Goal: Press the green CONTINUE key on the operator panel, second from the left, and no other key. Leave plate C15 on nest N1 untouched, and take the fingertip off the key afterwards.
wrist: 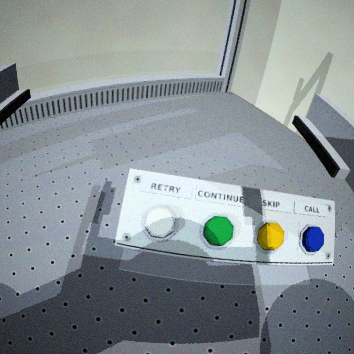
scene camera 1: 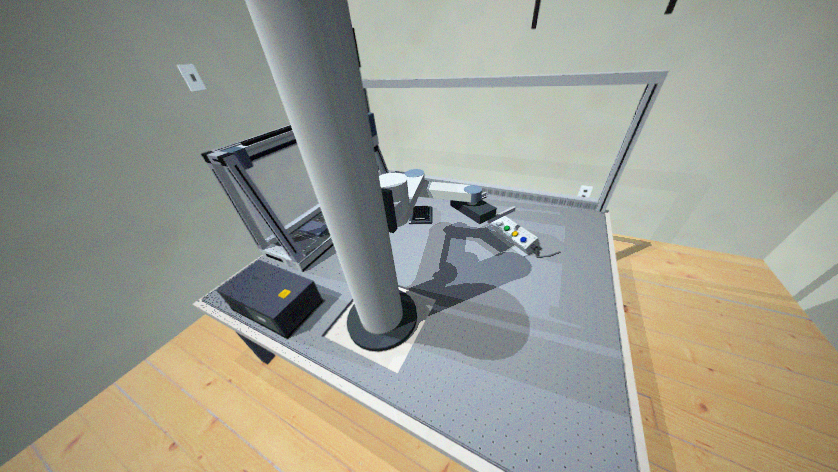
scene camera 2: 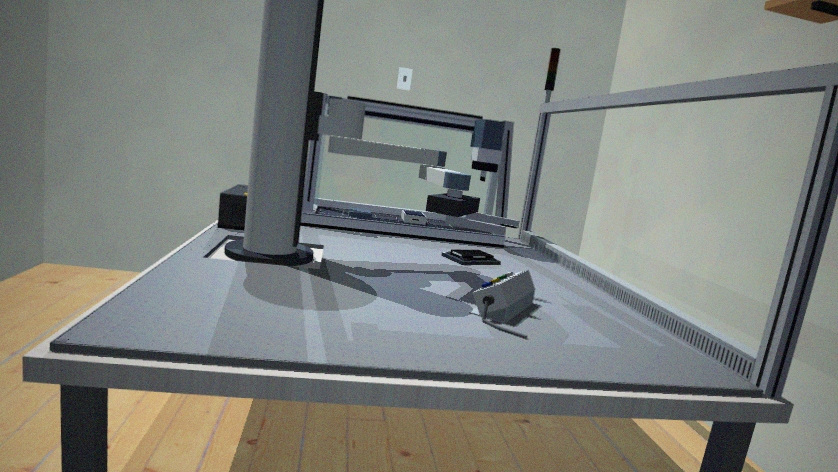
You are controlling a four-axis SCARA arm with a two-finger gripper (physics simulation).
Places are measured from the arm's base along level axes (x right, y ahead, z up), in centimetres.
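Pixels of known places: gripper, fingertip midpoint: [wrist: 162,80] [scene camera 1: 499,200] [scene camera 2: 511,227]; arm's base at its link origin: [scene camera 1: 382,318] [scene camera 2: 269,254].
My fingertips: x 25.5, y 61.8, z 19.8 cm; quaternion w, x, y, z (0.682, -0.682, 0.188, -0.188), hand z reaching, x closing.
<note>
Ahead of a thing's pixels: the offset from my fingertips to its top centre. "spot": to the spot under its first point.
The white operator panel {dx +8.7, dy -1.9, dz -10.2 cm} [scene camera 1: 531,245] [scene camera 2: 507,298] [wrist: 189,214] stands tilted on the table. Its green CONTINUE key {dx +5.4, dy -2.2, dz -11.1 cm} [scene camera 1: 506,228] [wrist: 218,230] sits between the white RETRY key {dx +1.4, dy +0.8, dz -11.1 cm} [wrist: 160,222] and the yellow SKIP key {dx +9.4, dy -5.2, dz -11.1 cm} [wrist: 270,236]; the blue CALL key {dx +13.4, dy -8.2, dz -11.1 cm} [wrist: 313,239] is at the right end. My gripper [scene camera 1: 499,216] [wrist: 162,80] is open and empty, its fingers wide apart at the wrist view's sides. It hangs above the table near the panel's RETRY end, apart from the keys. A black low nest-like block {dx -41.4, dy +2.4, dz -15.9 cm} [scene camera 1: 421,214] [scene camera 2: 470,255] lies nearby; no N1 or C15 label is readable.
The arm's column [scene camera 1: 345,175] [scene camera 2: 278,128] stands on the table. A framed gantry [scene camera 2: 507,175] with a small white item {spot: dx -75.7, dy -13.4, dz -10.9 cm} [scene camera 2: 414,216] inside is behind. A dark box {spot: dx -59.6, dy -76.6, dz -7.1 cm} [scene camera 1: 269,296] sits at the table's left. A clear guard's post {dx +45.0, dy +40.6, dz +38.2 cm} [scene camera 1: 630,146] rises at the edge. A cable {spot: dx +24.4, dy -6.0, dz -18.7 cm} [scene camera 1: 548,254] leaves the panel.
</note>
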